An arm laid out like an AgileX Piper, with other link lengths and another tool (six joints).
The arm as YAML. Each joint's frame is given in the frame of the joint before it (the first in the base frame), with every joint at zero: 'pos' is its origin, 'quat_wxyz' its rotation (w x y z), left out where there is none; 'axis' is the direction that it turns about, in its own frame. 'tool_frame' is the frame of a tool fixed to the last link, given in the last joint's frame.
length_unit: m
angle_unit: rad
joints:
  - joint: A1
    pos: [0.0, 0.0, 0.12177]
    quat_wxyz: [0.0, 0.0, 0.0, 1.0]
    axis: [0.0, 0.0, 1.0]
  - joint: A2
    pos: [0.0, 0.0, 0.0]
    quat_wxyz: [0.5, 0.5, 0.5, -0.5]
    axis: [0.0, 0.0, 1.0]
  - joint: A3
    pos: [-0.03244, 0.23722, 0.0]
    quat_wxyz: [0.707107, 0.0, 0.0, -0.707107]
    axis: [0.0, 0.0, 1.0]
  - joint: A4
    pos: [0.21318, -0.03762, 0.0]
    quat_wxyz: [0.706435, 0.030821, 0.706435, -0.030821]
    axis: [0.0, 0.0, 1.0]
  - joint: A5
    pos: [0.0, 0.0, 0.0]
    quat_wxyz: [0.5, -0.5, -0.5, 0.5]
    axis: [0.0, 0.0, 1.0]
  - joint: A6
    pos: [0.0, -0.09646, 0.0]
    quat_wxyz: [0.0, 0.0, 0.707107, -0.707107]
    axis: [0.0, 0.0, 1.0]
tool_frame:
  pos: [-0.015, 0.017, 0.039]
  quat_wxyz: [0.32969, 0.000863, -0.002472, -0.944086]
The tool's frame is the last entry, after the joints.
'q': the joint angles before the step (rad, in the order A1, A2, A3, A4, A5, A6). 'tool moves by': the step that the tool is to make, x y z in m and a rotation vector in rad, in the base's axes. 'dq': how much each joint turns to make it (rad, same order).
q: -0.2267 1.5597 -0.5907 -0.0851 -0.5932 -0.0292
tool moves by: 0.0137 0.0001 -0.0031 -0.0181 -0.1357 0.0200
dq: 0.0001 0.1085 0.0039 -0.0083 -0.2497 -0.0002
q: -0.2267 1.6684 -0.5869 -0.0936 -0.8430 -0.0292
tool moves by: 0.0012 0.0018 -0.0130 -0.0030 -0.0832 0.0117
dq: 0.0000 0.1022 0.0381 -0.0015 -0.2228 -0.0018
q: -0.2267 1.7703 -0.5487 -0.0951 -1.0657 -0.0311
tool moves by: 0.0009 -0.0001 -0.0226 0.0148 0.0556 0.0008
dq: -0.0003 0.0788 0.0000 -0.0003 -0.0215 0.0002
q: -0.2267 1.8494 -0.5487 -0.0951 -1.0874 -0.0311
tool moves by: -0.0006 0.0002 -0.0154 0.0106 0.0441 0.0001
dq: 0.0002 0.0492 0.0001 0.0002 -0.0040 0.0000
